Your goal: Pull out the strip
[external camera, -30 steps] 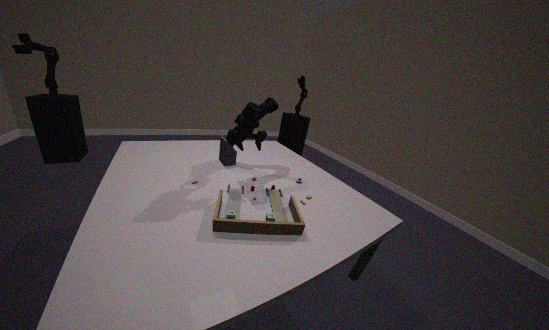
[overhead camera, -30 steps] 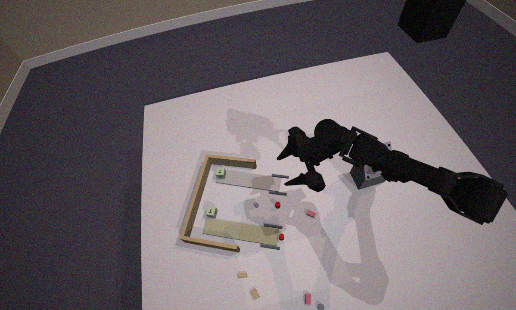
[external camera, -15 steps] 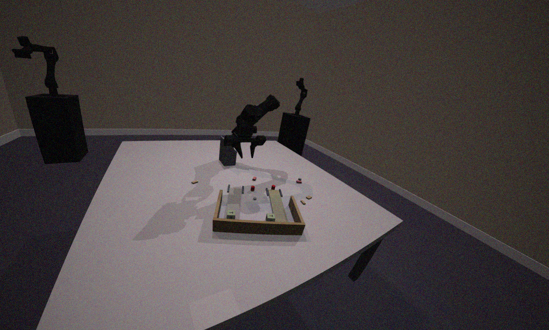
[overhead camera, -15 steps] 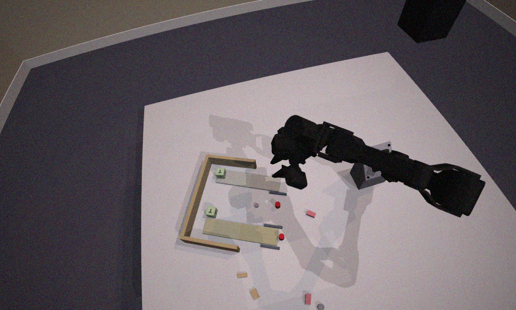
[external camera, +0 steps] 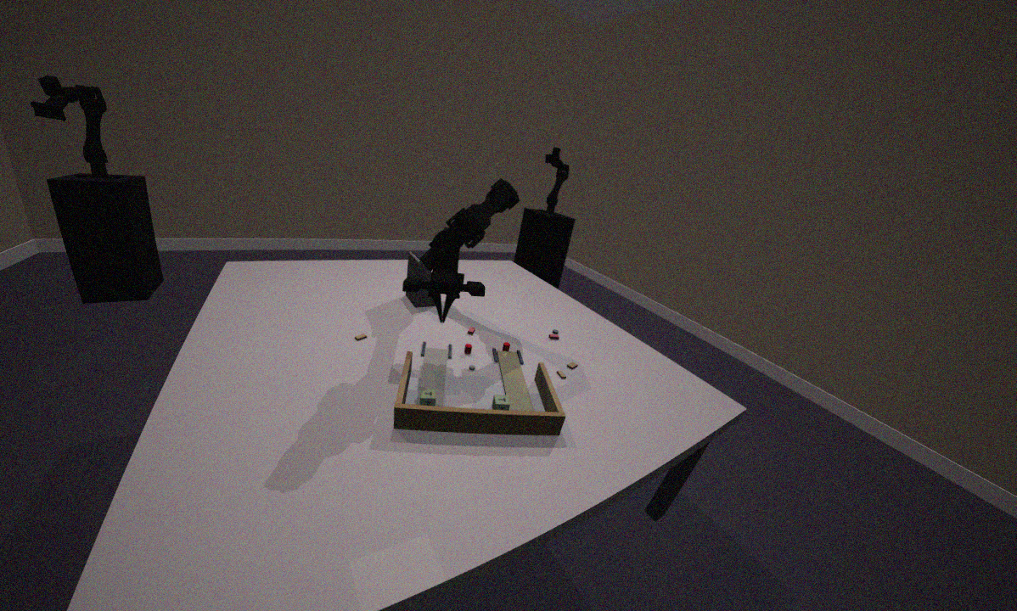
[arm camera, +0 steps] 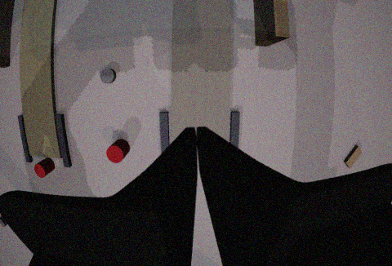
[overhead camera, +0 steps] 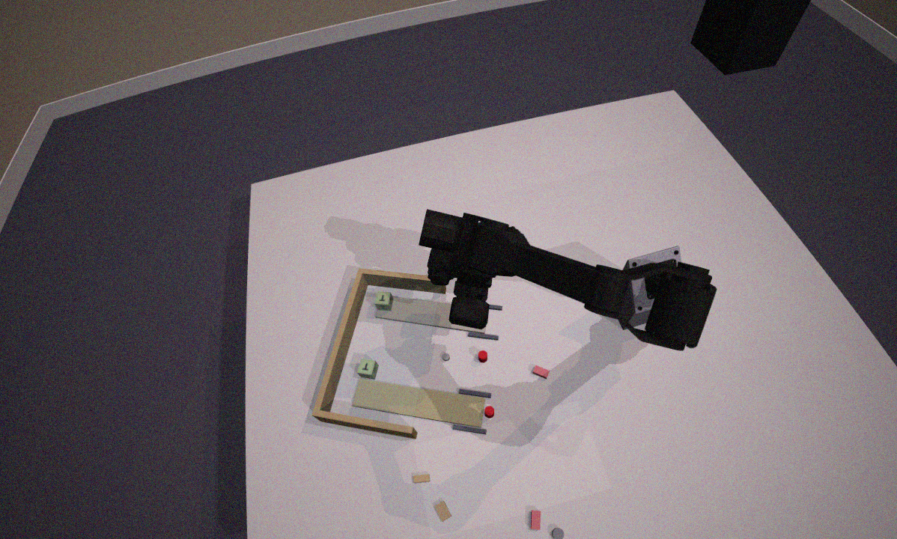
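My gripper tip is 6 cm short of the grey disc, 6 cm to the right of it and 10 cm above it.
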